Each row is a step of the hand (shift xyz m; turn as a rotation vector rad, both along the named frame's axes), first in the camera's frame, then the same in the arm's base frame.
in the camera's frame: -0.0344 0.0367 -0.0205 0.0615 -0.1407 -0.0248
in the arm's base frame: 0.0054 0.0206 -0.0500 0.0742 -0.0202 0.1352
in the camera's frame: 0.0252 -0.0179 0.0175 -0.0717 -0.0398 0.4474
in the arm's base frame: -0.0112 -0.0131 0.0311 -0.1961 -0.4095 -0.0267
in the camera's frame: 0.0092 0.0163 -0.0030 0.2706 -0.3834 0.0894
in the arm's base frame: -0.0134 0.0131 -0.0029 0.0601 -0.1457 0.4510
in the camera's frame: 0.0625 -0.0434 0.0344 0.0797 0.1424 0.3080
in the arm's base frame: -0.0232 -0.0247 0.0763 -0.3093 -0.1591 -0.0224
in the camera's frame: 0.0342 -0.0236 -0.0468 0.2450 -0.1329 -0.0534
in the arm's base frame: 0.0250 0.0402 0.0409 -0.0064 0.0735 0.2740
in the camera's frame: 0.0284 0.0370 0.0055 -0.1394 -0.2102 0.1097
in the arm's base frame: -0.0413 0.0224 -0.0006 0.1424 -0.2343 0.0221
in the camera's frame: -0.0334 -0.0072 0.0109 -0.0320 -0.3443 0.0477
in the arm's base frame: 0.0151 -0.0243 -0.0216 0.2107 -0.2044 0.1889
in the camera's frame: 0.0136 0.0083 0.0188 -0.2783 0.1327 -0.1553
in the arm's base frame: -0.0230 -0.0067 0.0057 0.1435 0.0848 -0.3023
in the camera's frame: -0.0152 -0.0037 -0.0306 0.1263 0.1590 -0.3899
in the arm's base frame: 0.0276 0.0178 -0.0100 0.0587 0.4357 -0.0038
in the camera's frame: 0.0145 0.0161 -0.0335 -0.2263 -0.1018 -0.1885
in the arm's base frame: 0.0016 0.0398 0.0010 0.2878 0.0262 -0.1165
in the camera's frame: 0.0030 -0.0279 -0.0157 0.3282 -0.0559 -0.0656
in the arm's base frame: 0.0255 0.0015 0.0195 -0.0908 0.1482 0.2914
